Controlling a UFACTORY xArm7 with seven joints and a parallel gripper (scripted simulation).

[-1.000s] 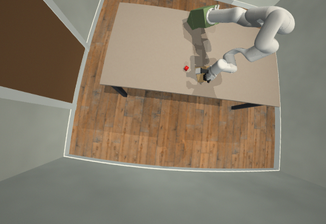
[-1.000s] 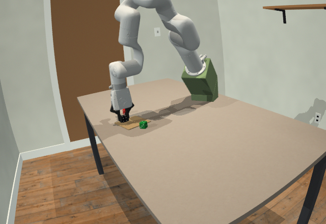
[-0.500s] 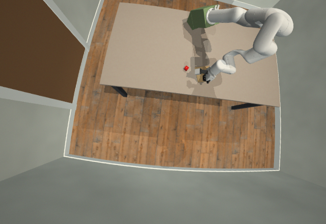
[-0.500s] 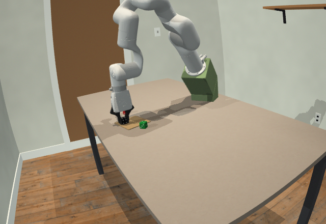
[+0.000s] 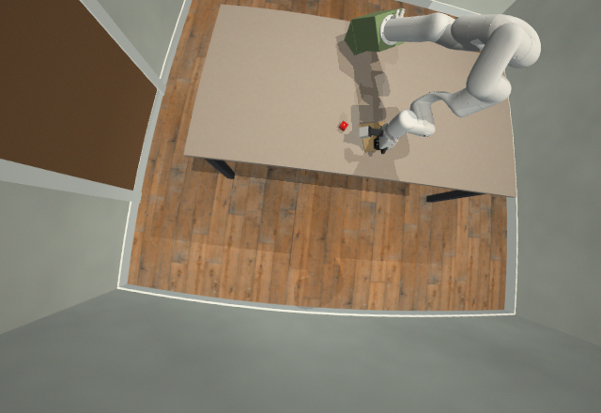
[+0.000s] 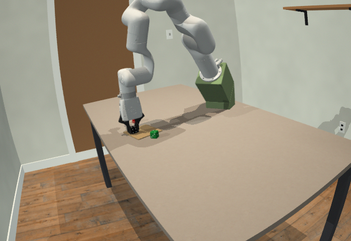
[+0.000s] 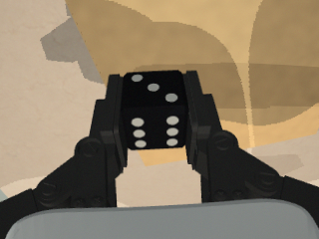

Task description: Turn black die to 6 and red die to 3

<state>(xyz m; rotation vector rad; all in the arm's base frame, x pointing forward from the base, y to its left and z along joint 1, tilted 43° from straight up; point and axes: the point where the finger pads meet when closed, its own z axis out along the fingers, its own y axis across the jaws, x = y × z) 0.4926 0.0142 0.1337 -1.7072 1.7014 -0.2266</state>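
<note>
Now: hand 1 cm above the black die. The rest, counted from my hand: tan mat: 4 cm behind, 3 cm below, 1 cm to the right; red die: 17 cm to the right, 5 cm behind, 1 cm below; green die: 9 cm to the left, 8 cm behind, 1 cm below.
</note>
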